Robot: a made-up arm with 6 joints.
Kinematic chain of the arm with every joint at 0, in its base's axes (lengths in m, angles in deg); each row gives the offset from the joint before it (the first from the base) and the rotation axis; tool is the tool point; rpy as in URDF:
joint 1: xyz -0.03 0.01 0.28 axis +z
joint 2: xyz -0.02 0.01 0 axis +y
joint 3: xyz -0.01 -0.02 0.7 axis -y
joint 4: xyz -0.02 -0.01 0 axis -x
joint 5: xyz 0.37 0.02 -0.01 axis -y
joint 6: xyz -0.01 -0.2 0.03 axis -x
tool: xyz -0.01 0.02 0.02 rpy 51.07 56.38 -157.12
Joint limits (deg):
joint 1: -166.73..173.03
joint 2: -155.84..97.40
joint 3: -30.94..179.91
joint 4: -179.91..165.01
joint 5: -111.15..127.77
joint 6: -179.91..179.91
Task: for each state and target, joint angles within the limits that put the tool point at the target. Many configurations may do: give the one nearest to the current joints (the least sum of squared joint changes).
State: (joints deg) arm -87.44 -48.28 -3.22 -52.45 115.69 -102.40
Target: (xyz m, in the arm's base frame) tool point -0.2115 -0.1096 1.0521
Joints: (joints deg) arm -92.24 -14.89 25.05 -28.83 117.21 -107.21
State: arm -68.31 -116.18 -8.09 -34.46 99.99 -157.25
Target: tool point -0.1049 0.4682 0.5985
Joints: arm -95.82 -85.25 -11.68 -51.81 102.28 -158.21
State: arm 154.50 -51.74 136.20 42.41 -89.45 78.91
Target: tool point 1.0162 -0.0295 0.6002
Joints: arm 170.26 -64.06 97.61 37.27 -97.99 67.68
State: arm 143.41 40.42 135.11 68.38 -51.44 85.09
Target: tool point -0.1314 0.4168 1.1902
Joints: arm 117.25 40.86 112.47 56.53 -54.20 84.34
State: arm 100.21 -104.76 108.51 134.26 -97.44 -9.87
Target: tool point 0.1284 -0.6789 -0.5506
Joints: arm 110.15 -126.61 109.34 130.96 -99.09 -10.74
